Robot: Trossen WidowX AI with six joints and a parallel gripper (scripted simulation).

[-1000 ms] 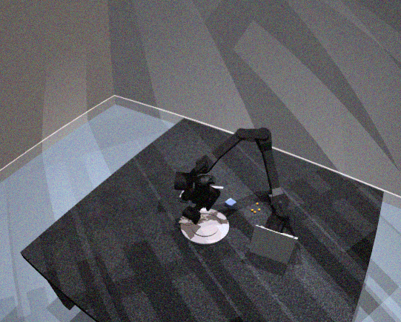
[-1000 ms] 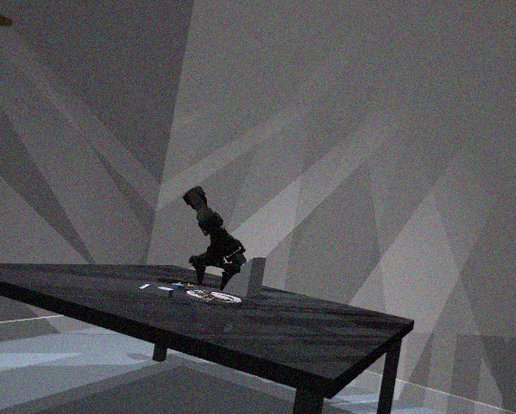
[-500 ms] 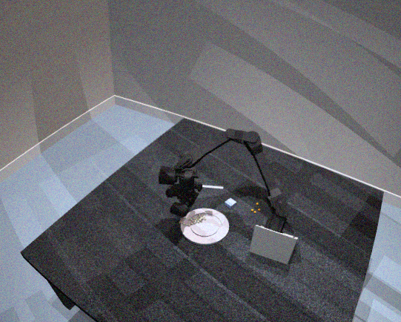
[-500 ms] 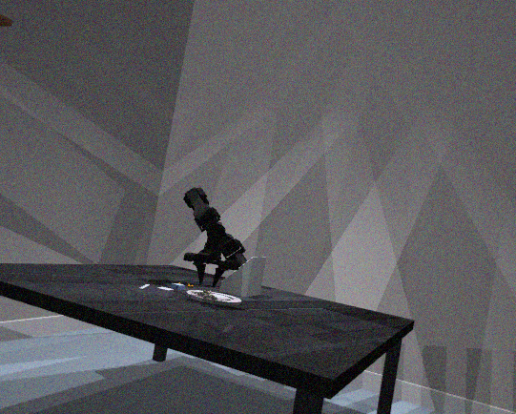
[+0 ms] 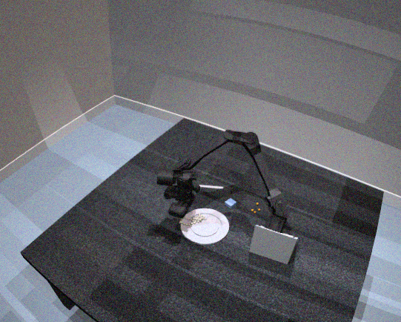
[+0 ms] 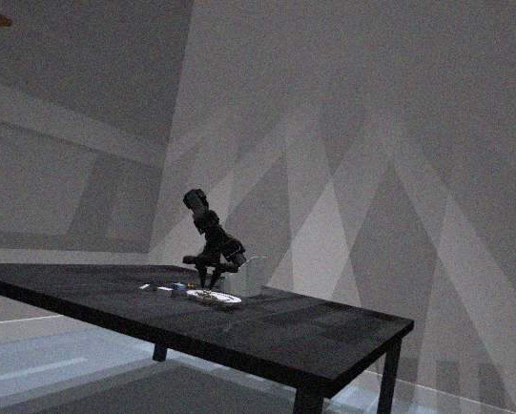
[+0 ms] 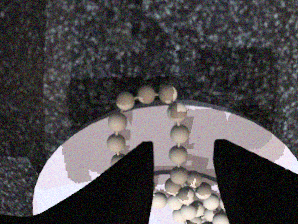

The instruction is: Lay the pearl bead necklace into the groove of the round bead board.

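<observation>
Now: the round white bead board 9 cm behind my gripper tip, 3 cm below it and 2 cm to the right of it. The rest, counted from my gripper tip: small white block (11 cm to the right, 8 cm ahead, 3 cm below); small blue cube (19 cm to the right, 11 cm behind, 4 cm below); thin white stick (24 cm to the right, 4 cm below, 3 cm ahead).
</observation>
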